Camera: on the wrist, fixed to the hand. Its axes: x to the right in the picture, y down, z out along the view.
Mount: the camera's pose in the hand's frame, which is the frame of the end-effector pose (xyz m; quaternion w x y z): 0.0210 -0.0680 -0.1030 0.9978 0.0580 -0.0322 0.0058
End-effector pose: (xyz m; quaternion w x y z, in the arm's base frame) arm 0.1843 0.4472 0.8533 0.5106 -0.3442 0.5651 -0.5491
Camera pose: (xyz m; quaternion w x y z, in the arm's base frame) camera 0.0692 0.4441 0.9024 0.5508 -0.3282 0.5175 -0.5666
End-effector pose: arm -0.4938 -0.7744 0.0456 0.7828 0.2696 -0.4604 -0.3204
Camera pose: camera -0.4112 -0.8212 -0.0360 0.7524 0.3014 -0.5047 -0.2971
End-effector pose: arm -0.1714 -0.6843 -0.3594 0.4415 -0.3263 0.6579 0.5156
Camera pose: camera -0.1448 -0.8007 -0.3971 0.4776 -0.2795 0.6740 0.4893
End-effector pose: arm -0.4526 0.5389 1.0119 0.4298 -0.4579 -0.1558 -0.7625
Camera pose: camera -0.5694 0.5027 0.9852 0.4548 -0.4574 -0.2109 -0.7345
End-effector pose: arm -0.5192 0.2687 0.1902 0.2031 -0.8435 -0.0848 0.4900
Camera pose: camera -0.4161 0.3106 0.2476 0.2460 -0.8145 -0.0578 0.5222
